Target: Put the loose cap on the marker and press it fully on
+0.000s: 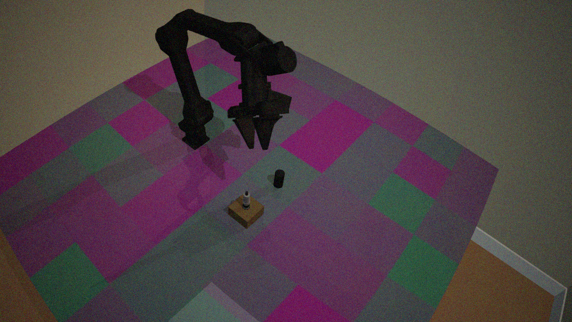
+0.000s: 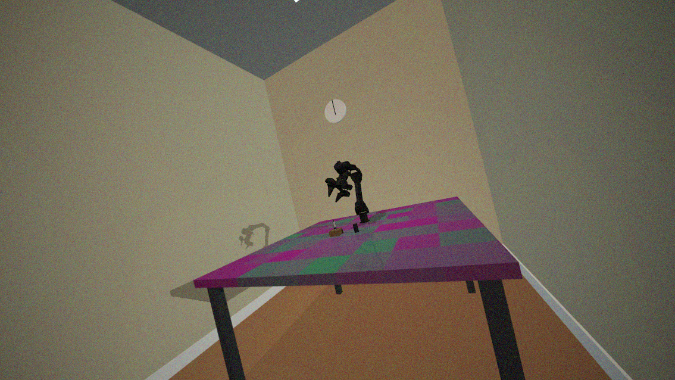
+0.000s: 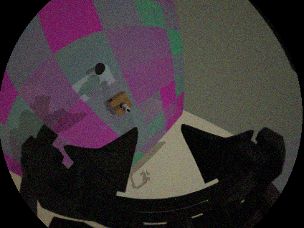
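My gripper tip is now 20 cm above the black cap and 11 cm to the right of it. The rest, counted from my gripper tip: tan holder block: 21 cm below, 3 cm to the right.
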